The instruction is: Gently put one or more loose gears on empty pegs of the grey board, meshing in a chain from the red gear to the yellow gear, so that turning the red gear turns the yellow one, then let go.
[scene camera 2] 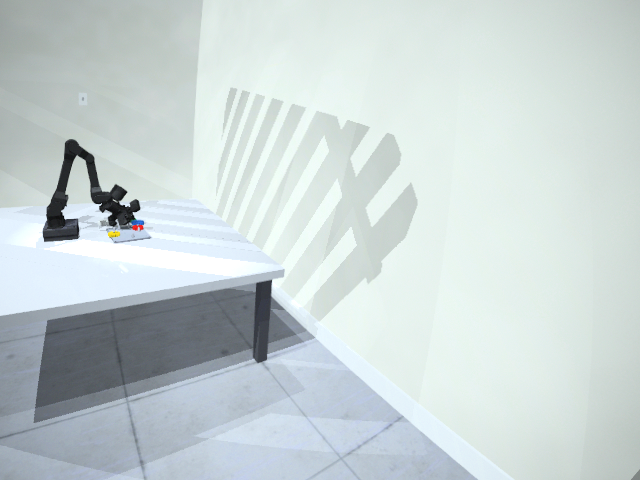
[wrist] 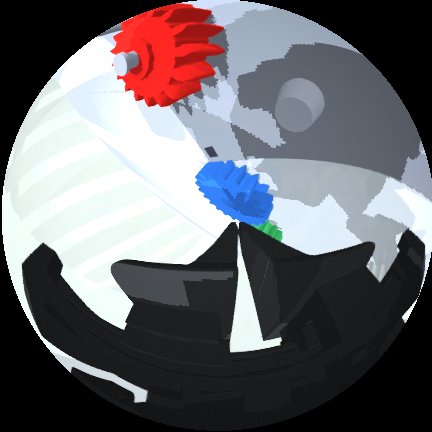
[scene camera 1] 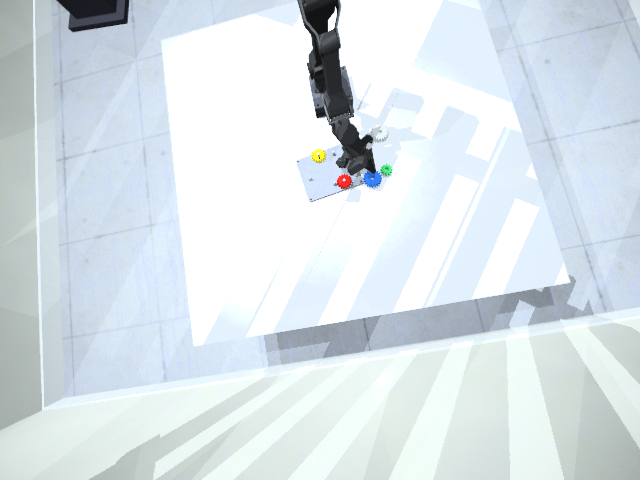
Scene:
The gripper is shut, holding nothing. Also in view: a blue gear.

